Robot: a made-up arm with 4 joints. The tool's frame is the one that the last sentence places. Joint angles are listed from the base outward.
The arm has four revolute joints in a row. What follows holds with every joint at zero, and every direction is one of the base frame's.
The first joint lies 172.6 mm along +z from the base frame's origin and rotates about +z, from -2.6 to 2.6 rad.
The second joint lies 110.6 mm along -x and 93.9 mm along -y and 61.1 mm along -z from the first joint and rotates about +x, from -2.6 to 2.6 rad.
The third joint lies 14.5 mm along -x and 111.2 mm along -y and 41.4 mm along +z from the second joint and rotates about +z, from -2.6 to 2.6 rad.
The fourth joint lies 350 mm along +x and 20.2 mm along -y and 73.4 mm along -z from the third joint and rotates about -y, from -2.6 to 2.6 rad.
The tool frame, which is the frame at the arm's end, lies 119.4 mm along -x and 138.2 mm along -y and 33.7 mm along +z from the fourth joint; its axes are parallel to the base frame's.
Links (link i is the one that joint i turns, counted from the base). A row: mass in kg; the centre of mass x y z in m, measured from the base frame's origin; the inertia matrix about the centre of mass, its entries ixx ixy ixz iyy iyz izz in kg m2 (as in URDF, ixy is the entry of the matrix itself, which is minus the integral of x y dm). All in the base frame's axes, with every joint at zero. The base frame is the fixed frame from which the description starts. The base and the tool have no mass.
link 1: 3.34; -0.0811 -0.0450 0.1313; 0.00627 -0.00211 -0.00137 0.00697 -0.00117 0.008
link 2: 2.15; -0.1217 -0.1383 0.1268; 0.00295 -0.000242 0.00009 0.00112 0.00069 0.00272
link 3: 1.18; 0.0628 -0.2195 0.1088; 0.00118 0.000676 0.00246 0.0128 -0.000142 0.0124
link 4: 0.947; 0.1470 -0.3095 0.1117; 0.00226 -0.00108 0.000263 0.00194 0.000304 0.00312
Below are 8 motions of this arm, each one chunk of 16 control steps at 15 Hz.
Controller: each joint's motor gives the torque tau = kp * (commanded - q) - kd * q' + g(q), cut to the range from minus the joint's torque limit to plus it. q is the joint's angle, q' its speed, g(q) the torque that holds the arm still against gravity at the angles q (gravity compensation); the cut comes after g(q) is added. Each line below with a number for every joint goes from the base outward.
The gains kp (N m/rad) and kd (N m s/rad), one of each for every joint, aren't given. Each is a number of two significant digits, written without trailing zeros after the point. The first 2 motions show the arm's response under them.
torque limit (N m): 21 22 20 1.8
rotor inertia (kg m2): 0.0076 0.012 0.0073 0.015
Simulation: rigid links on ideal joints. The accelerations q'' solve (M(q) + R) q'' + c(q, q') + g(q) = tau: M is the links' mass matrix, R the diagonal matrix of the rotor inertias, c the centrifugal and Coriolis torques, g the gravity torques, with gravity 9.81 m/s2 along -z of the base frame. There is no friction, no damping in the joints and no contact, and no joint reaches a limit. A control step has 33 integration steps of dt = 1/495 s. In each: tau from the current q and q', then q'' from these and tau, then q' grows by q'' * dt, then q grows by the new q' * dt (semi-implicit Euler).
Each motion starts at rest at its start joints. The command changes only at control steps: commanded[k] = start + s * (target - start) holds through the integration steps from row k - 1 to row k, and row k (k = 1, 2, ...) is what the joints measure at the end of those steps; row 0 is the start. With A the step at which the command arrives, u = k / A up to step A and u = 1 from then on. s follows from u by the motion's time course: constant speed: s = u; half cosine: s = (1 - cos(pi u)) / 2; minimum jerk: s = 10 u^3 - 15 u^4 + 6 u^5; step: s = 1 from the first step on.
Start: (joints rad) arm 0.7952 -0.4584 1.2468 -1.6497
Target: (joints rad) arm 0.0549 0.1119 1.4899 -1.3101
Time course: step
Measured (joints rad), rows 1 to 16:
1: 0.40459 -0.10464 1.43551 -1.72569
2: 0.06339 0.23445 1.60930 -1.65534
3: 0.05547 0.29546 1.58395 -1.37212
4: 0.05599 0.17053 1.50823 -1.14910
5: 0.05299 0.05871 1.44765 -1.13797
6: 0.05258 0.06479 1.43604 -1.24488
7: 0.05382 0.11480 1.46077 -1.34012
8: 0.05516 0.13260 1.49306 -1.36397
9: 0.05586 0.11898 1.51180 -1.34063
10: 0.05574 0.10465 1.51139 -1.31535
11: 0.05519 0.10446 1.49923 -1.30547
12: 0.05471 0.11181 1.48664 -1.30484
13: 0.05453 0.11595 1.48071 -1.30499
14: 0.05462 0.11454 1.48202 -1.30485
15: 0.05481 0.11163 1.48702 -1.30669
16: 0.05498 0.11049 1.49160 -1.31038
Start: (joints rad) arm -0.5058 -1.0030 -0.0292 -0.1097
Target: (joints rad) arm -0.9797 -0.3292 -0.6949 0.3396
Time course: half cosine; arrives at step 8
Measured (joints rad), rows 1 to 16:
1: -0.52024 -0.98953 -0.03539 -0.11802
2: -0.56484 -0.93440 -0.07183 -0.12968
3: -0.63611 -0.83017 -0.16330 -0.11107
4: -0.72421 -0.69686 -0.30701 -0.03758
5: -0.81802 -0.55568 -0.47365 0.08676
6: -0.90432 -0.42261 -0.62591 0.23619
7: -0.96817 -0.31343 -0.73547 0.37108
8: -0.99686 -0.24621 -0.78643 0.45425
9: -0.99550 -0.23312 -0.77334 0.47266
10: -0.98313 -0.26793 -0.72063 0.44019
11: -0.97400 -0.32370 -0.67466 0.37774
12: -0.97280 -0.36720 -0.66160 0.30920
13: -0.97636 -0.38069 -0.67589 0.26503
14: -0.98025 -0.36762 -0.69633 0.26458
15: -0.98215 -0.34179 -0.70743 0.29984
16: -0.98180 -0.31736 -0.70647 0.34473
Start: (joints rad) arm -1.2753 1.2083 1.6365 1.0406
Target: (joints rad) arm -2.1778 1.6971 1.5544 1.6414
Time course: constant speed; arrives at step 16
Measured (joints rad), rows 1 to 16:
1: -1.32519 1.22992 1.63436 1.05540
2: -1.38201 1.26763 1.62816 1.09371
3: -1.43837 1.30313 1.62139 1.14146
4: -1.49475 1.33212 1.61600 1.18714
5: -1.55115 1.36007 1.61144 1.22739
6: -1.60753 1.39045 1.60668 1.26356
7: -1.66390 1.42216 1.60143 1.29837
8: -1.72026 1.45329 1.59598 1.33392
9: -1.77663 1.48356 1.59062 1.37095
10: -1.83300 1.51373 1.58544 1.40900
11: -1.88937 1.54426 1.58035 1.44726
12: -1.94574 1.57502 1.57528 1.48518
13: -2.00211 1.60573 1.57016 1.52267
14: -2.05848 1.63630 1.56499 1.55992
15: -2.11484 1.66683 1.55978 1.59715
16: -2.17121 1.69739 1.55457 1.63450

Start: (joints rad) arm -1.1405 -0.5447 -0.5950 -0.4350
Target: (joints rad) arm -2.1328 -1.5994 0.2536 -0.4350
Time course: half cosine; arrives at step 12
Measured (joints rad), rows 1 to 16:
1: -1.15484 -0.55016 -0.58059 -0.43643
2: -1.20018 -0.57819 -0.53932 -0.43460
3: -1.27697 -0.64942 -0.47936 -0.42338
4: -1.37976 -0.77149 -0.41081 -0.40922
5: -1.50003 -0.93072 -0.33612 -0.40423
6: -1.62741 -1.09975 -0.24773 -0.41397
7: -1.75276 -1.25363 -0.13735 -0.43562
8: -1.87014 -1.37794 -0.01024 -0.46180
9: -1.97404 -1.47059 0.11323 -0.48025
10: -2.05656 -1.54010 0.21019 -0.47948
11: -2.11040 -1.58837 0.26809 -0.46282
12: -2.13143 -1.60493 0.28661 -0.44446
13: -2.13319 -1.60082 0.27587 -0.43376
14: -2.13289 -1.59776 0.25567 -0.42966
15: -2.13278 -1.59840 0.24359 -0.42822
16: -2.13277 -1.59907 0.24368 -0.42920

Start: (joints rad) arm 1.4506 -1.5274 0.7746 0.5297
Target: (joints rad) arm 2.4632 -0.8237 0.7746 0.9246
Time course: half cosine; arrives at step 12
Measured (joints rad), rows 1 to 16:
1: 1.46545 -1.51711 0.77545 0.53480
2: 1.51185 -1.48165 0.77650 0.55130
3: 1.58909 -1.42201 0.77567 0.58064
4: 1.69129 -1.34648 0.77272 0.62186
5: 1.81145 -1.25985 0.76874 0.67175
6: 1.94172 -1.16715 0.76532 0.72608
7: 2.07333 -1.07467 0.76378 0.78047
8: 2.19717 -0.98882 0.76471 0.83105
9: 2.30460 -0.91552 0.76796 0.87470
10: 2.38798 -0.85994 0.77275 0.90895
11: 2.44190 -0.82565 0.77770 0.93185
12: 2.46271 -0.81510 0.78139 0.94198
13: 2.46382 -0.82008 0.78114 0.93964
14: 2.46310 -0.82444 0.77671 0.92985
15: 2.46312 -0.82452 0.77261 0.92095
16: 2.46318 -0.82429 0.77171 0.91790

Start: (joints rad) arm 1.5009 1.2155 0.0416 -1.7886
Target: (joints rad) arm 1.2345 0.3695 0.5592 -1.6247
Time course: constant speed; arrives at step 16
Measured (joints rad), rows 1 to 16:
1: 1.48772 1.18655 0.05178 -1.80152
2: 1.46951 1.11762 0.07729 -1.80072
3: 1.45118 1.04676 0.11597 -1.77216
4: 1.43441 0.99313 0.16018 -1.73646
5: 1.41853 0.94587 0.20156 -1.71805
6: 1.40236 0.89464 0.23649 -1.71710
7: 1.38579 0.84173 0.26653 -1.71892
8: 1.36905 0.78957 0.29499 -1.71366
9: 1.35221 0.73716 0.32439 -1.70098
10: 1.33542 0.68433 0.35574 -1.68536
11: 1.31878 0.63158 0.38876 -1.67132
12: 1.30227 0.57897 0.42254 -1.66065
13: 1.28578 0.52637 0.45619 -1.65232
14: 1.26927 0.47376 0.48924 -1.64428
15: 1.25268 0.42114 0.52166 -1.63513
16: 1.23606 0.36849 0.55371 -1.62472

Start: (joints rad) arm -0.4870 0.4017 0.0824 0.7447
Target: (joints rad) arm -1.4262 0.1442 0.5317 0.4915
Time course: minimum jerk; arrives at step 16
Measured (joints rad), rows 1 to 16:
1: -0.48878 0.40146 0.08345 0.74510
2: -0.50029 0.39948 0.08991 0.74694
3: -0.52898 0.39292 0.10472 0.74785
4: -0.57839 0.37933 0.12807 0.74242
5: -0.64861 0.35820 0.15903 0.72598
6: -0.73697 0.33097 0.19654 0.69767
7: -0.83869 0.30015 0.23971 0.66081
8: -0.94756 0.26834 0.28742 0.62089
9: -1.05691 0.23773 0.33780 0.58320
10: -1.15988 0.20995 0.38796 0.55102
11: -1.25035 0.18622 0.43443 0.52555
12: -1.32356 0.16746 0.47378 0.50664
13: -1.37660 0.15423 0.50338 0.49373
14: -1.40901 0.14654 0.52214 0.48635
15: -1.42344 0.14363 0.53091 0.48404
16: -1.42629 0.14369 0.53281 0.48589

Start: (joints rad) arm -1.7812 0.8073 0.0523 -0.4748
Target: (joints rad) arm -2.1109 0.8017 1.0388 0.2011
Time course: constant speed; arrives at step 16
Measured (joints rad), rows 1 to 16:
1: -1.80035 0.80948 0.08140 -0.46050
2: -1.82196 0.80554 0.14142 -0.41443
3: -1.84162 0.80395 0.21733 -0.35964
4: -1.86127 0.80587 0.29246 -0.31165
5: -1.88177 0.80583 0.35838 -0.27039
6: -1.90271 0.80471 0.41670 -0.23177
7: -1.92355 0.80439 0.47332 -0.19163
8: -1.94420 0.80439 0.53243 -0.14869
9: -1.96472 0.80432 0.59450 -0.10473
10: -1.98522 0.80419 0.65779 -0.06161
11: -2.00576 0.80400 0.72059 -0.01970
12: -2.02633 0.80376 0.78239 0.02172
13: -2.04691 0.80349 0.84361 0.06345
14: -2.06748 0.80320 0.90484 0.10571
15: -2.08806 0.80289 0.96638 0.14827
16: -2.10863 0.80257 1.02815 0.19080

